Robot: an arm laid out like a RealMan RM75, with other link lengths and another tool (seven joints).
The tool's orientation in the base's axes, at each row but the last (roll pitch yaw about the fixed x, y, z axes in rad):
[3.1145, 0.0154, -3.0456]
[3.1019, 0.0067, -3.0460]
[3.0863, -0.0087, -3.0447]
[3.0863, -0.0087, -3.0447]
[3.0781, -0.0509, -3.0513]
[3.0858, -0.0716, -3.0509]
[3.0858, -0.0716, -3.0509]
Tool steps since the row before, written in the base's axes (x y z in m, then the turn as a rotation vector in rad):
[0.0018, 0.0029, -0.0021, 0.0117, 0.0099, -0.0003]
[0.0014, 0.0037, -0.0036, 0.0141, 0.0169, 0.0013]
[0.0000, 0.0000, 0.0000, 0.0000, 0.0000, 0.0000]
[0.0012, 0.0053, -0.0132, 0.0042, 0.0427, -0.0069]
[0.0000, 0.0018, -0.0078, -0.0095, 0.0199, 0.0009]
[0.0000, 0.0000, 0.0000, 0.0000, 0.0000, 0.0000]
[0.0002, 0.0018, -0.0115, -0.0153, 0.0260, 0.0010]
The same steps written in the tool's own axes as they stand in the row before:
[-0.0020, 0.0027, 0.0022, -0.0126, 0.0087, 0.0007]
[-0.0017, 0.0034, 0.0037, -0.0157, 0.0155, -0.0006]
[0.0000, 0.0000, 0.0000, 0.0000, 0.0000, 0.0000]
[-0.0018, 0.0044, 0.0134, -0.0084, 0.0417, 0.0091]
[-0.0006, 0.0013, 0.0079, 0.0077, 0.0207, 0.0008]
[0.0000, 0.0000, 0.0000, 0.0000, 0.0000, 0.0000]
[-0.0012, 0.0011, 0.0115, 0.0129, 0.0272, 0.0014]

